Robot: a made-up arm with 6 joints.
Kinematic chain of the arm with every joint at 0, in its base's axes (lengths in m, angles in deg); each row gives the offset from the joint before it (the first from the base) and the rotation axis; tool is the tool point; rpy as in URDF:
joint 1: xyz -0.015 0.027 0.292 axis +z
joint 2: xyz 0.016 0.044 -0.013 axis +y
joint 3: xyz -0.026 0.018 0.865 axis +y
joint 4: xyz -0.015 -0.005 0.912 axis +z
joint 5: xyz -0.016 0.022 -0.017 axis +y
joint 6: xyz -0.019 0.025 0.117 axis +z
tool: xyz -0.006 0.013 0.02 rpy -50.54 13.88 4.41
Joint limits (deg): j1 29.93..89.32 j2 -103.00..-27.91 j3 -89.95..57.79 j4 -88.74..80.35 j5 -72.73..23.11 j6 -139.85..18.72
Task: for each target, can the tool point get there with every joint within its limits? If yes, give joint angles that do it. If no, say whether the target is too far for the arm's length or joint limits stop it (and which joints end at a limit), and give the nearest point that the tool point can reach.
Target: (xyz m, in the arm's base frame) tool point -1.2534 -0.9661 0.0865
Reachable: yes | joints 44.91 -61.58 -62.35 -54.09 -31.37 -53.69
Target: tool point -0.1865 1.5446 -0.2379
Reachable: no: joint limits stop it (at a limit: joint 1, joint 2, joint 3, joint 5, joint 6) | nearest point -0.5273 -0.0654 -0.7966 | short by 1.738 m
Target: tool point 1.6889 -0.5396 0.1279
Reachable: no: joint limits stop it (at a limit: joint 1, joint 3, joint 4, joint 5, joint 6) | nearest point 0.0579 -1.1260 -0.0349 | short by 1.741 m
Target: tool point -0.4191 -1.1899 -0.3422
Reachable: yes | joints 75.63 -69.83 -75.49 10.49 -33.85 -98.99
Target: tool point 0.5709 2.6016 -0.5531
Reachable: no: too far | nearest point -0.5064 -0.0721 -0.7964 | short by 2.893 m
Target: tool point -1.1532 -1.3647 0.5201
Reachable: yes | joints 54.99 -87.96 20.03 -13.24 -58.21 -114.10
